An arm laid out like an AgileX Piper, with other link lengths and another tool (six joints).
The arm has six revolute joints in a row. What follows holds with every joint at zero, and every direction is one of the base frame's. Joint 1 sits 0.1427 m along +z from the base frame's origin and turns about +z. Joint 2 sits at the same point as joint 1 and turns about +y. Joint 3 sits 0.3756 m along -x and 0.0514 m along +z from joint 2 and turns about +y. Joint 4 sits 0.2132 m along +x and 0.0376 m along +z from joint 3 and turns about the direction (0.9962, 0, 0.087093). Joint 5 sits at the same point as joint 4 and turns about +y. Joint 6 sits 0.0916 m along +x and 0.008 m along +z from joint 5 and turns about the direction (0.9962, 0, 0.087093). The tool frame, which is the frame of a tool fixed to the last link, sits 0.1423 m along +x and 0.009 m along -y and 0.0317 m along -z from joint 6; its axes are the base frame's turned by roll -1.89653, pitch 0.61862 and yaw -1.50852 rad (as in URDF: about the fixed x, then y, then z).
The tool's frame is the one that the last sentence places.
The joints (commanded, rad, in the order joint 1, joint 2, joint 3, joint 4, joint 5, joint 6), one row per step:
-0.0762 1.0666 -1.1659 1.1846 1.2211 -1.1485
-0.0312 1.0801 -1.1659 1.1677 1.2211 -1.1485
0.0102 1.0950 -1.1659 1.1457 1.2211 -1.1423
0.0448 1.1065 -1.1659 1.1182 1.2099 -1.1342
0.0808 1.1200 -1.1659 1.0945 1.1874 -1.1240
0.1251 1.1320 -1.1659 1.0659 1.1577 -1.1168
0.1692 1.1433 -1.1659 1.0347 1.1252 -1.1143
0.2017 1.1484 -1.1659 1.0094 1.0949 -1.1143
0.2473 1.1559 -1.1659 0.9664 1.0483 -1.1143
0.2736 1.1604 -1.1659 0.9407 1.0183 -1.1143
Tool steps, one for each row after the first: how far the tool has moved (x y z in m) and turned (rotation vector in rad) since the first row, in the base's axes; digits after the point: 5 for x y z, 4 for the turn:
-0.00347 0.00554 -0.00534 -0.0159 0.0144 0.0420
-0.00624 0.00991 -0.01190 -0.0347 0.0349 0.0778
-0.00641 0.01177 -0.01816 -0.0572 0.0485 0.0953
-0.00413 0.01398 -0.02338 -0.0741 0.0599 0.1043
-0.00206 0.01680 -0.02865 -0.0965 0.0622 0.1156
0.00068 0.01931 -0.03387 -0.1231 0.0564 0.1260
0.00337 0.02059 -0.03679 -0.1441 0.0428 0.1286
0.00849 0.02149 -0.04132 -0.1796 0.0186 0.1285
0.01222 0.02197 -0.04353 -0.1999 0.0015 0.1262

